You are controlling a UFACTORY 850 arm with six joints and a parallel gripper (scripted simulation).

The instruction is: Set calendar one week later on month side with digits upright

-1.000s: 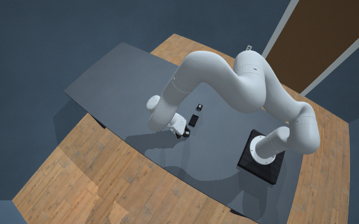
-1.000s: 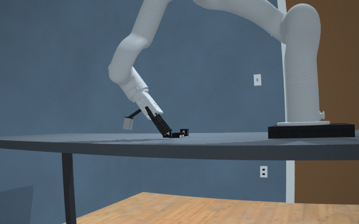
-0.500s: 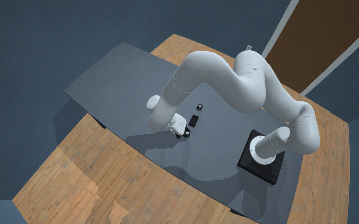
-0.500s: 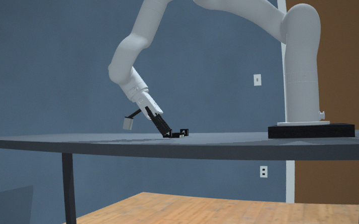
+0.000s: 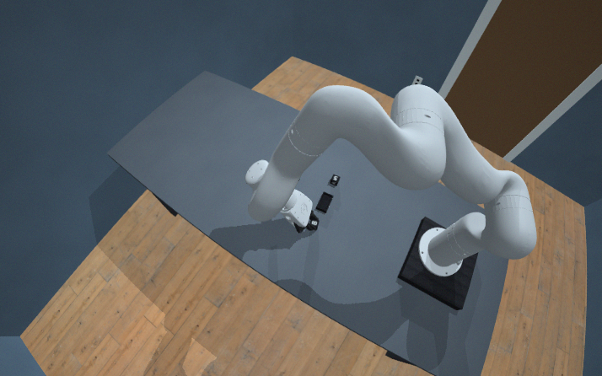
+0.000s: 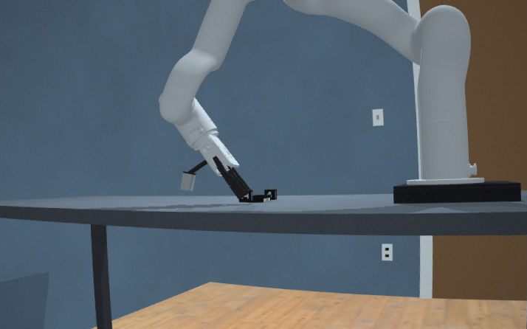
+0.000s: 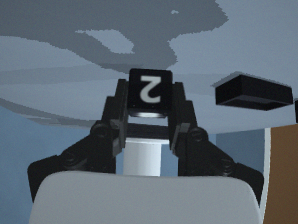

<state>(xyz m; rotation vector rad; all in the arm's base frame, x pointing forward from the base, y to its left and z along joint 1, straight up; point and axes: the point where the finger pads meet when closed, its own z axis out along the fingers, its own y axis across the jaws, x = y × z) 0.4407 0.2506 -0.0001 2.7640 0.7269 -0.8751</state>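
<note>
Now: the calendar cube 1 cm behind my hand, 1 cm to the right of it and 2 cm below it. Also, from my hand: black tray 2 cm ahead, 11 cm to the right, 3 cm below.
</note>
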